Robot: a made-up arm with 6 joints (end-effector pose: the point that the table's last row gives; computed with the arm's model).
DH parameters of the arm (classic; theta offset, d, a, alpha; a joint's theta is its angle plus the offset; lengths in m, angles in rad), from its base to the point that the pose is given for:
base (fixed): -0.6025 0 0.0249 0
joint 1: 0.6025 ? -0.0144 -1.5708
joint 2: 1.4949 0 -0.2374 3.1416
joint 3: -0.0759 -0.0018 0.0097 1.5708
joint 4: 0 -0.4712 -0.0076 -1.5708
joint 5: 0 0.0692 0.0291 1.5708
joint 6: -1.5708 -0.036 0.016 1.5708
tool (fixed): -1.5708 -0.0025 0 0
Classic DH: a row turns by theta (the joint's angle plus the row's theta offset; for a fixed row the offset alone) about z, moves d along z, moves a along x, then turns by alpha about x.
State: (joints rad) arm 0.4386 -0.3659 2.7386 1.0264 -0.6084 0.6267
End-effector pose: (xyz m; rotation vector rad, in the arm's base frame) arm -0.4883 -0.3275 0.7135 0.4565 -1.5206 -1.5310
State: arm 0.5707 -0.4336 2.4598 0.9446 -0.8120 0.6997
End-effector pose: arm -0.4332 -0.3892 0.8087 0.2900 -1.2761 -1.1767
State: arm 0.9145 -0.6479 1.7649 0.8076 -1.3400 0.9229
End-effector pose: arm -0.2332 -0.4545 0.9593 -0.2231 -0.6909 -0.3143
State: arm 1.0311 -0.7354 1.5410 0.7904 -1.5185 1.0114
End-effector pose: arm -0.1685 -0.4546 0.9784 -0.4223 -0.5253 -0.0451
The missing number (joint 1, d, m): 0.4969
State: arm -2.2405 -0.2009 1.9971 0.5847 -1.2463 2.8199
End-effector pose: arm 0.1679 0.3161 1.0877 0.4473 -2.1780 0.9565
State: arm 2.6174 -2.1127 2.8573 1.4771 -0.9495 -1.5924
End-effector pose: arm 0.0657 -0.0014 -0.0924 -1.4096 -0.2035 1.3385
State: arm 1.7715 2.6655 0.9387 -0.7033 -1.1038 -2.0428
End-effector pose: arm 0.0635 -0.0502 -0.1620 -0.2834 1.1430 -1.6572
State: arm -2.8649 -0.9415 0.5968 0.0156 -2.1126 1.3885
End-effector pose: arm 0.1892 0.1034 1.0350 0.3654 1.7116 -1.9001
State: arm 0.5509 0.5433 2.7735 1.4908 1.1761 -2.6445
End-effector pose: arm -0.2284 -0.1335 1.0604 -0.2340 -1.4355 1.9298
